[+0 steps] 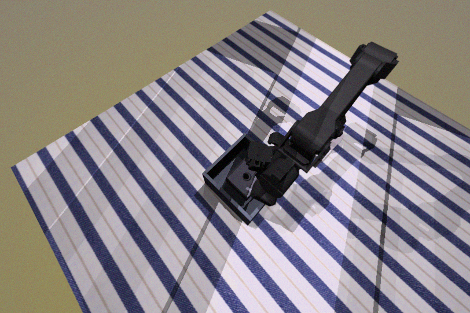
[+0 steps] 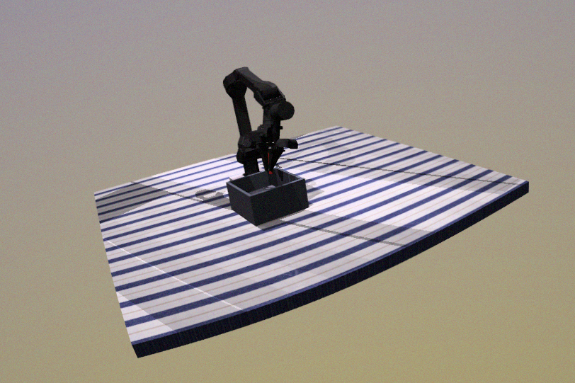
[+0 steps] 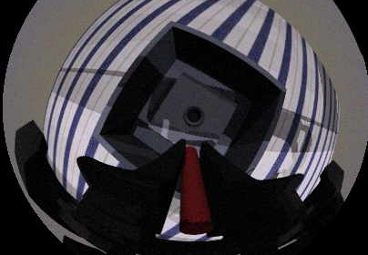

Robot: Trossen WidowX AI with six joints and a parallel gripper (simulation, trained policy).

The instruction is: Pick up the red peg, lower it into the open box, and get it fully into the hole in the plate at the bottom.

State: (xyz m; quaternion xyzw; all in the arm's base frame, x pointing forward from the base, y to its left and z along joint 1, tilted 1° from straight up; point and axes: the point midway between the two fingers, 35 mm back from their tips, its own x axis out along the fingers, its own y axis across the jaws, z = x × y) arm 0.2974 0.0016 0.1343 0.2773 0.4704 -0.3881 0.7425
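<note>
Now: gripper tip 3 cm below the red peg, 2 cm to the right of it and 1 cm past it. The rest, counted from my gripper tip: dark box: 9 cm below, 2 cm to the right, 2 cm ahead; then grey plate: 7 cm below, 2 cm to the right, 2 cm ahead.
</note>
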